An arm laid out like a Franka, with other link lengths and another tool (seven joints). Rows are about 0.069 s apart.
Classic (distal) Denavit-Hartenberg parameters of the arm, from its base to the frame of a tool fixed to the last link. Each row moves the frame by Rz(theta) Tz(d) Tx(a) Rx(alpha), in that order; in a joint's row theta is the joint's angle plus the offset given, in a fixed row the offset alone. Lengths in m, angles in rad.
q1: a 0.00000; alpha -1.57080; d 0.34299; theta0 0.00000
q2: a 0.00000; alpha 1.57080; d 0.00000; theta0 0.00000
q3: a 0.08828; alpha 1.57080; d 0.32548; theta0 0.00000
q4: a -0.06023; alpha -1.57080; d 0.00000; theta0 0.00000
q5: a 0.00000; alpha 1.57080; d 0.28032; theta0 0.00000
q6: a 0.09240; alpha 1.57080; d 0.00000; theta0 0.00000
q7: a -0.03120; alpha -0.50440; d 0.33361; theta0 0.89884
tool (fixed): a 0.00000; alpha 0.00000; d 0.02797; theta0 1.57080
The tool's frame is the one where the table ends.
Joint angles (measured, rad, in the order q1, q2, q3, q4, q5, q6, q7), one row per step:
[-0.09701, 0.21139, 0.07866, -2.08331, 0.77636, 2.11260, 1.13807]
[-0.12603, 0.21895, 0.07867, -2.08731, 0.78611, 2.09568, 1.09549]
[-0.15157, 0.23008, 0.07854, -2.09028, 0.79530, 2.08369, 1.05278]
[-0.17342, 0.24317, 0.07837, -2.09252, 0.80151, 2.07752, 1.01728]
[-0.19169, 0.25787, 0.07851, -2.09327, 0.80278, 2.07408, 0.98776]
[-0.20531, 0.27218, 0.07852, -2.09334, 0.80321, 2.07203, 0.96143]
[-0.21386, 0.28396, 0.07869, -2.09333, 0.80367, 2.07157, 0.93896]
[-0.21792, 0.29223, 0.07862, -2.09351, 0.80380, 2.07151, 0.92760]
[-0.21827, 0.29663, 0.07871, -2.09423, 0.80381, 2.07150, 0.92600]
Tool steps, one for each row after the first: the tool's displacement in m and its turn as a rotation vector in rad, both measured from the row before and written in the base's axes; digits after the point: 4 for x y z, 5 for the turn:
[-0.0023, -0.0089, -0.0023, 0.01687, -0.00346, 0.00705]
[-0.0016, -0.0081, -0.0037, 0.01506, -0.00540, 0.00768]
[-0.0008, -0.0079, -0.0050, 0.01044, -0.00399, 0.00426]
[-0.0011, -0.0073, -0.0062, 0.00591, -0.00187, 0.00528]
[-0.0013, -0.0055, -0.0060, 0.00464, -0.00185, 0.00711]
[-0.0012, -0.0033, -0.0049, 0.00342, -0.00298, 0.00849]
[-0.0011, -0.0016, -0.0036, 0.00211, 0.00082, 0.00437]
[-0.0010, 0.0001, -0.0021, 0.00113, 0.00395, 0.00095]

